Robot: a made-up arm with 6 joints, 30 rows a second.
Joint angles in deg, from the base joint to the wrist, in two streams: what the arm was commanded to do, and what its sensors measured. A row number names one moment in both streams.
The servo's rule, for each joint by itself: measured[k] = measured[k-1] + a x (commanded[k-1-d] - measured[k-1]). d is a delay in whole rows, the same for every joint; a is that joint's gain. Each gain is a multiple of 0.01, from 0.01 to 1. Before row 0 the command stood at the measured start. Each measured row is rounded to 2 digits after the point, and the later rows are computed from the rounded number. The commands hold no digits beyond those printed.
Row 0, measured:
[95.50 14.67 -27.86 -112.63 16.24 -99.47]
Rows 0 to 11, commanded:
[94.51 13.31 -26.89 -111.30 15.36 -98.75]
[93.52 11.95 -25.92 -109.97 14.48 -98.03]
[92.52 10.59 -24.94 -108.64 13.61 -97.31]
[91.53 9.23 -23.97 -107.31 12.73 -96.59]
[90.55 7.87 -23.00 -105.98 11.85 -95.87]
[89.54 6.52 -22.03 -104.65 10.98 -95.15]
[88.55 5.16 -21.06 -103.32 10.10 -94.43]
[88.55 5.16 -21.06 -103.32 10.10 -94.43]
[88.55 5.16 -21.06 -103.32 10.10 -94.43]
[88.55 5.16 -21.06 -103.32 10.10 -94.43]
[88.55 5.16 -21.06 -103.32 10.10 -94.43]
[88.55 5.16 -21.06 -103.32 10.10 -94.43]
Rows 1 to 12, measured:
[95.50 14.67 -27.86 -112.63 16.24 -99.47]
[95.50 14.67 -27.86 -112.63 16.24 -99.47]
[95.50 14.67 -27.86 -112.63 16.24 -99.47]
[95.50 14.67 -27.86 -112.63 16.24 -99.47]
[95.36 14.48 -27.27 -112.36 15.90 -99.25]
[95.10 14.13 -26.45 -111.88 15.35 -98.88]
[94.74 13.63 -25.53 -111.23 14.67 -98.41]
[94.29 13.01 -24.58 -110.45 13.91 -97.86]
[93.77 12.29 -23.62 -109.56 13.11 -97.26]
[93.18 11.48 -22.65 -108.58 12.28 -96.63]
[92.53 10.60 -21.68 -107.53 11.43 -95.97]
[91.97 9.84 -21.30 -106.69 10.91 -95.51]
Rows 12 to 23, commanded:
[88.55 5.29 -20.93 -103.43 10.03 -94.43]
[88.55 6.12 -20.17 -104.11 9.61 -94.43]
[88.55 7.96 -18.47 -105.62 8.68 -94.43]
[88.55 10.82 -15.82 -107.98 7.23 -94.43]
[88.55 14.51 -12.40 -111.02 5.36 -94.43]
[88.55 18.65 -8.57 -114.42 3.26 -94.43]
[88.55 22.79 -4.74 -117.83 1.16 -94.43]
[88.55 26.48 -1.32 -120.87 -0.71 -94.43]
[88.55 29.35 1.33 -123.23 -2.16 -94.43]
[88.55 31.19 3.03 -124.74 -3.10 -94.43]
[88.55 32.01 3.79 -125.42 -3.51 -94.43]
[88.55 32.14 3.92 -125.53 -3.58 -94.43]
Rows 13 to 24, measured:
[91.49 9.18 -21.15 -106.02 10.59 -95.19]
[91.08 8.62 -21.10 -105.48 10.40 -94.96]
[90.73 8.14 -21.08 -105.05 10.28 -94.80]
[90.42 7.72 -21.07 -104.70 10.21 -94.69]
[90.16 7.38 -20.98 -104.45 10.14 -94.61]
[89.93 7.20 -20.49 -104.38 9.93 -94.56]
[89.74 7.31 -19.26 -104.63 9.44 -94.52]
[89.57 7.80 -17.16 -105.30 8.58 -94.49]
[89.43 8.74 -14.26 -106.44 7.32 -94.47]
[89.31 10.13 -10.79 -108.04 5.74 -94.46]
[89.20 11.90 -7.10 -110.00 3.95 -94.45]
[89.11 13.94 -3.57 -112.17 2.13 -94.44]

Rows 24 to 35, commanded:
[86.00 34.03 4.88 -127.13 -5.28 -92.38]
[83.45 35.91 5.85 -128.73 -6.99 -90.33]
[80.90 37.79 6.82 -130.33 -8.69 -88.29]
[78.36 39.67 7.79 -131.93 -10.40 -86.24]
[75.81 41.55 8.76 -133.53 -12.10 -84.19]
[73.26 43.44 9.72 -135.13 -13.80 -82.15]
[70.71 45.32 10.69 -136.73 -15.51 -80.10]
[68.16 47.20 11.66 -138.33 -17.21 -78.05]
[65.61 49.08 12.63 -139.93 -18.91 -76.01]
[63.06 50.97 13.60 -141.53 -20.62 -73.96]
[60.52 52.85 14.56 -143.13 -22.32 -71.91]
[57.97 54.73 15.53 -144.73 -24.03 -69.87]
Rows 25 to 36, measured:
[89.03 16.10 -0.58 -114.38 0.46 -94.44]
[88.96 18.21 1.62 -116.45 -0.93 -94.44]
[88.90 20.14 2.94 -118.24 -1.94 -94.44]
[88.85 21.82 3.54 -119.70 -2.58 -94.44]
[88.45 23.53 4.36 -121.19 -3.63 -93.82]
[87.75 25.26 5.27 -122.70 -4.94 -92.77]
[86.79 27.01 6.22 -124.23 -6.40 -91.43]
[85.61 28.78 7.18 -125.77 -7.96 -89.87]
[84.24 30.57 8.14 -127.32 -9.57 -88.17]
[82.70 32.37 9.10 -128.88 -11.22 -86.36]
[81.02 34.18 10.07 -130.45 -12.89 -84.48]
[79.22 36.00 11.04 -132.03 -14.57 -82.55]

